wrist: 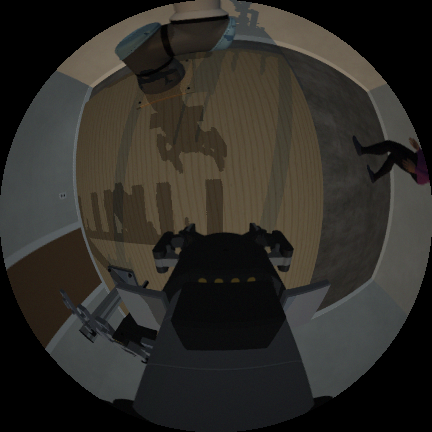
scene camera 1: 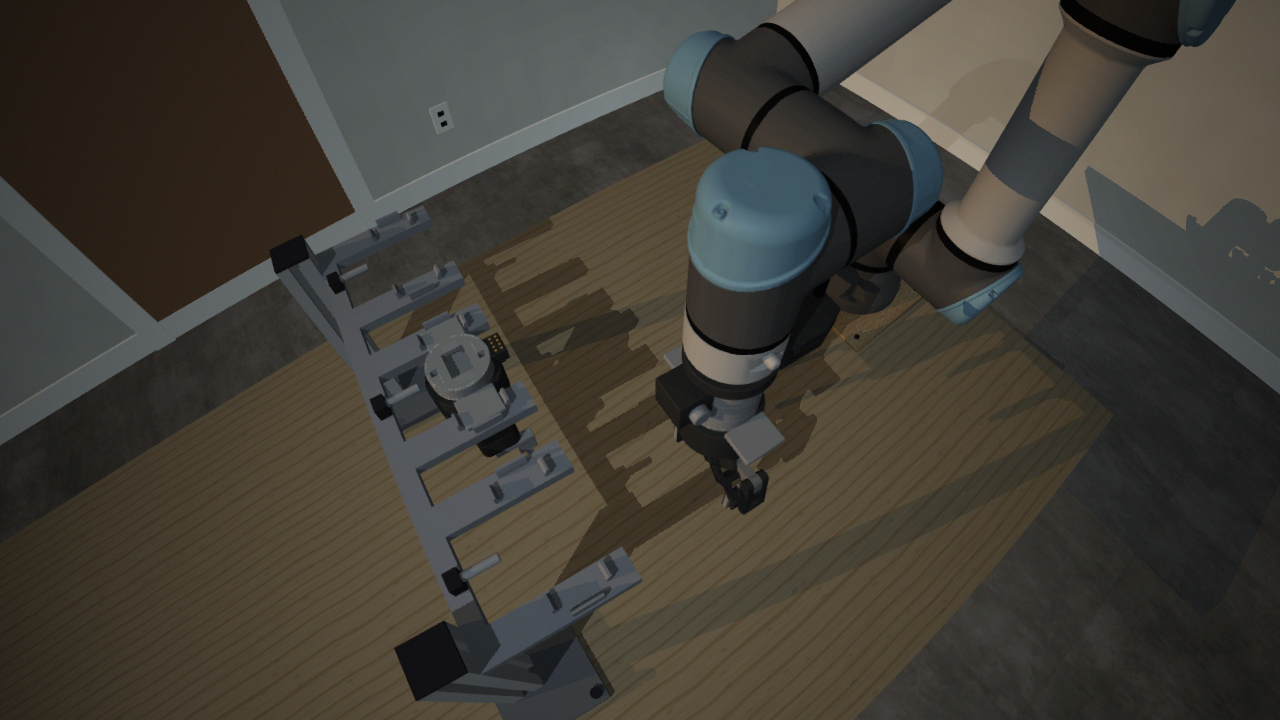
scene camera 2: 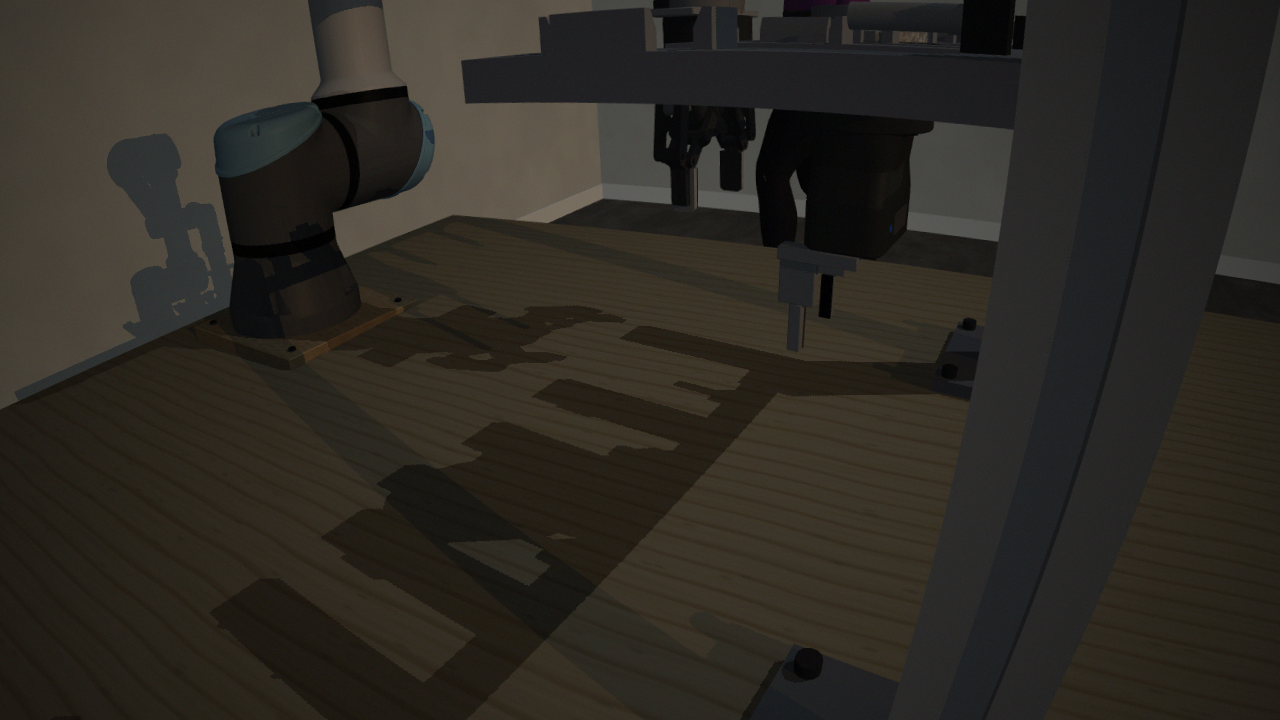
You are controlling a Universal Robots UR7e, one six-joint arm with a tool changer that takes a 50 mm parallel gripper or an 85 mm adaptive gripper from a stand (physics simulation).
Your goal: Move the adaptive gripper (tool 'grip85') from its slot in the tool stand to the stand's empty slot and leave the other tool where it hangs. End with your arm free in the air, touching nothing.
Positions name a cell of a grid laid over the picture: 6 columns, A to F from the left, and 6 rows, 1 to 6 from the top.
In view: a parallel gripper (scene camera 2: E2), an adaptive gripper (scene camera 1: D4) and a tool stand (scene camera 2: F2).
The parallel gripper also shows in the wrist view (wrist: B5). The adaptive gripper is seen too in the wrist view (wrist: D4). The tool stand also shows in the wrist view (wrist: B5).
